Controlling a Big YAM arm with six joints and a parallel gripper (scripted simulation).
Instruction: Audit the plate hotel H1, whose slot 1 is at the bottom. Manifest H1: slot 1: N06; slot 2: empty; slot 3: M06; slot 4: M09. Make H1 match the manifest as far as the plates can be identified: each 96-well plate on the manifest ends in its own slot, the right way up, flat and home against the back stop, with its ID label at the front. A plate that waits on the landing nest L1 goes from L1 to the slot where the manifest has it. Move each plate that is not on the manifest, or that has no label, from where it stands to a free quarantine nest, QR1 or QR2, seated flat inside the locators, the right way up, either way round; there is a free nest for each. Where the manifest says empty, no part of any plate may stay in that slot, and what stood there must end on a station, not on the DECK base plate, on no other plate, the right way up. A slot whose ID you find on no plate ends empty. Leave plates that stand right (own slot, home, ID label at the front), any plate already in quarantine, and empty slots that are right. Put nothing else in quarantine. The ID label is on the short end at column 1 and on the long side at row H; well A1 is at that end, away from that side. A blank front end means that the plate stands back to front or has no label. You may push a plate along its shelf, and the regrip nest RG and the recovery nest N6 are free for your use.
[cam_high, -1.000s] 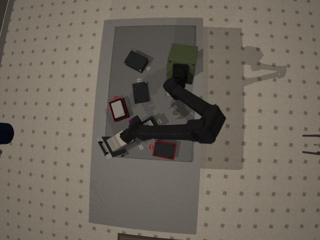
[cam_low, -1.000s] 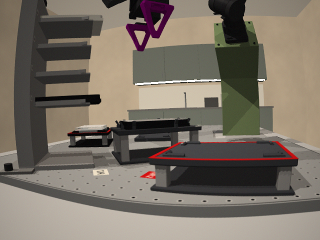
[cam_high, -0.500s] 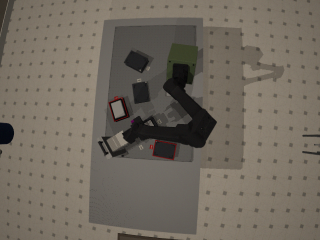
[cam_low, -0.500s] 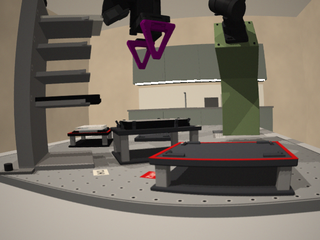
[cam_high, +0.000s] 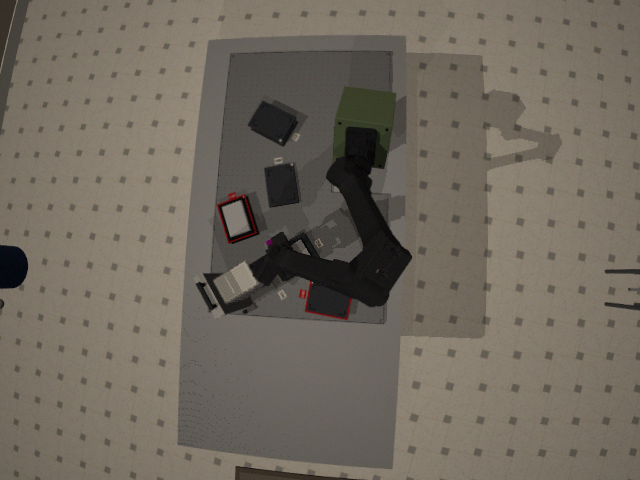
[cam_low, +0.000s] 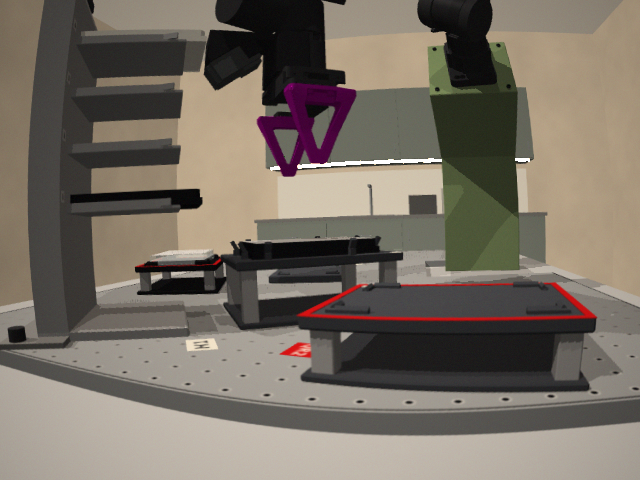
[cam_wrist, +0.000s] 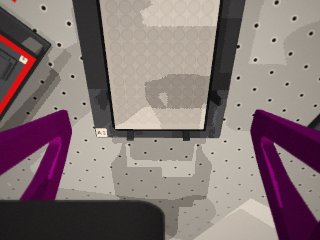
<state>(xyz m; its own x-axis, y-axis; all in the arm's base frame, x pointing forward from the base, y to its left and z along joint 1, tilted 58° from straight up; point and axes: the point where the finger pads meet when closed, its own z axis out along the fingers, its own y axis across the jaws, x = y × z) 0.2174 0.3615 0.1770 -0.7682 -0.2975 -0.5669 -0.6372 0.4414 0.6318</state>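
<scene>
My gripper is now 100 mm above the regrip nest RG. The rest, counted from my hand: white well plate (130 mm ahead, 110 mm to the left, 120 mm above); QR2 tag (50 mm behind, 140 mm to the left, 150 mm below); A1 mark (90 mm behind, 90 mm below).
</scene>
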